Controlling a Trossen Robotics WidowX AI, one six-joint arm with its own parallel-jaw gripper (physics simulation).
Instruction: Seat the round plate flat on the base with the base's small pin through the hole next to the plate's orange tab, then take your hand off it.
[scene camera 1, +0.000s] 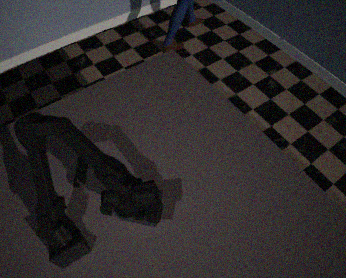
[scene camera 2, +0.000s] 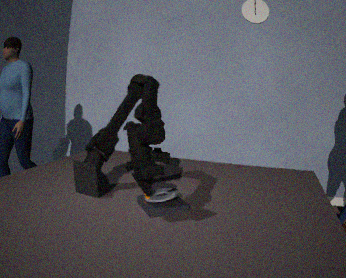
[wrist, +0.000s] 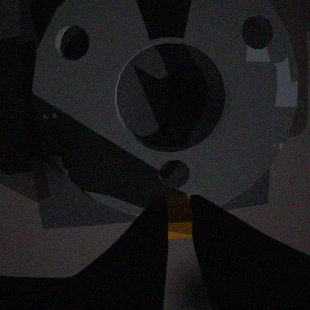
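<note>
The round grey plate is over the dark square base, low and close to level. Whether it touches the base is unclear. My gripper is shut on the plate's orange tab at the plate's edge. The hole next to the tab looks dark, with a faint brownish patch at its left edge; the small pin cannot be made out. The plate's large centre hole shows dark shapes. In scene camera 1 the arm hides plate and base.
The grey-brown table top lies around the base. The arm's own mount stands to the left in scene camera 2. Arm shadows fall across the table. People stand beyond the table edges.
</note>
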